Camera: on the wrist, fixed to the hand. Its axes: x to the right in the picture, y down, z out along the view.
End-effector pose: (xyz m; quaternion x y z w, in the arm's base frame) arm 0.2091 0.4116 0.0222 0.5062 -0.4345 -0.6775 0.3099
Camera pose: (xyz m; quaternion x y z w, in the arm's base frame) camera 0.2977 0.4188 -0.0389 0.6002 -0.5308 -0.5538 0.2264
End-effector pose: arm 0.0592 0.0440 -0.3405 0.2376 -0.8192 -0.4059 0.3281
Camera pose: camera 0.1365 -0.0304 -0.3514 0.3282 -0.8578 -0.2308 0.3214
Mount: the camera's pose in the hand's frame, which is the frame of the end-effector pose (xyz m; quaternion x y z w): -0.0069 -0.0600 -0.0894 0.1904 0.0602 -0.0103 0.9798
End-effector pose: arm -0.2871 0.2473 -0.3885 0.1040 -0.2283 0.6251 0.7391
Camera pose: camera -0.2110 0.2687 -0.4620 0.2073 -0.0591 0.6546 0.7246
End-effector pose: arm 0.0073 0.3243 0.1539 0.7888 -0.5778 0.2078 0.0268
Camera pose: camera 0.0344 0.3756 0.2448 -0.7714 0.5168 -0.3608 0.0870
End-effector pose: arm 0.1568 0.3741 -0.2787 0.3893 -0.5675 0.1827 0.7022
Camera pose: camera 0.2552 0.4050 -0.3103 0.5100 -0.4750 0.3033 0.6499
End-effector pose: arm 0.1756 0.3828 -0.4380 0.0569 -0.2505 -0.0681 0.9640
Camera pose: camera 0.2073 0.3316 -0.5275 0.2460 -0.1998 -0.0255 0.9481
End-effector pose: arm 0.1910 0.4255 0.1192 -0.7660 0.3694 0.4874 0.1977
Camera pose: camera 0.2885 0.4077 0.1619 -0.7461 0.4588 0.3591 0.3224
